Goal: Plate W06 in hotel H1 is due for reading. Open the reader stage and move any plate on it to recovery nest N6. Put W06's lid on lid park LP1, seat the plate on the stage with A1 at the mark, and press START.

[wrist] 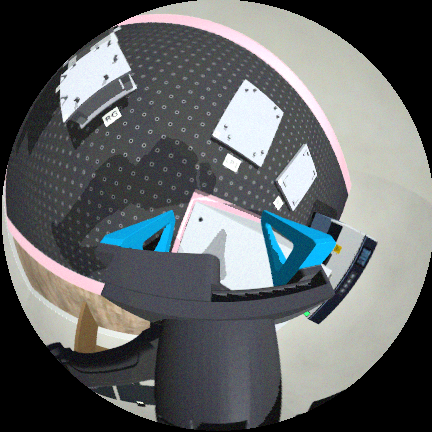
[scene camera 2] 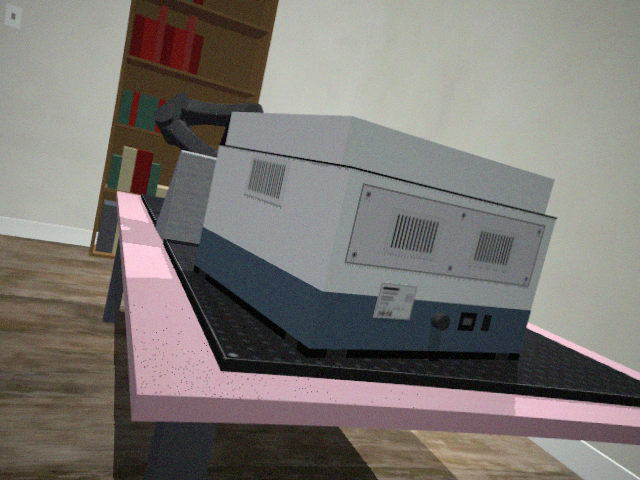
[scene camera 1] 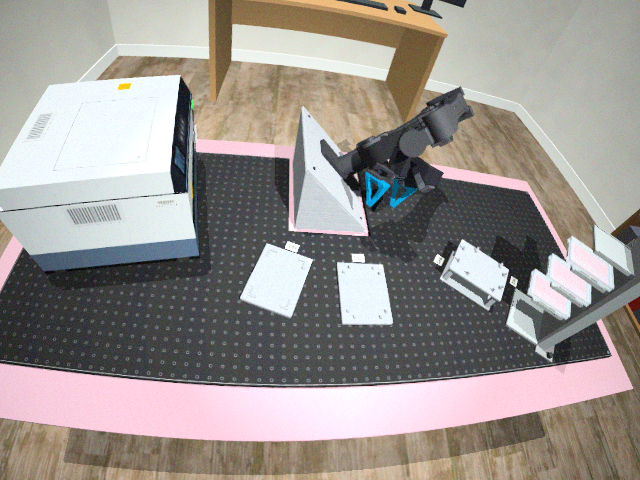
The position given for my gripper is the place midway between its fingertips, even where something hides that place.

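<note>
Plate reader (scene camera 2: 308, 236) (wrist: 344, 235). LP1 pad (scene camera 1: 363, 294) (wrist: 247, 125). My gripper (scene camera 1: 380, 206) (wrist: 217, 214): open, holding nothing.
</note>
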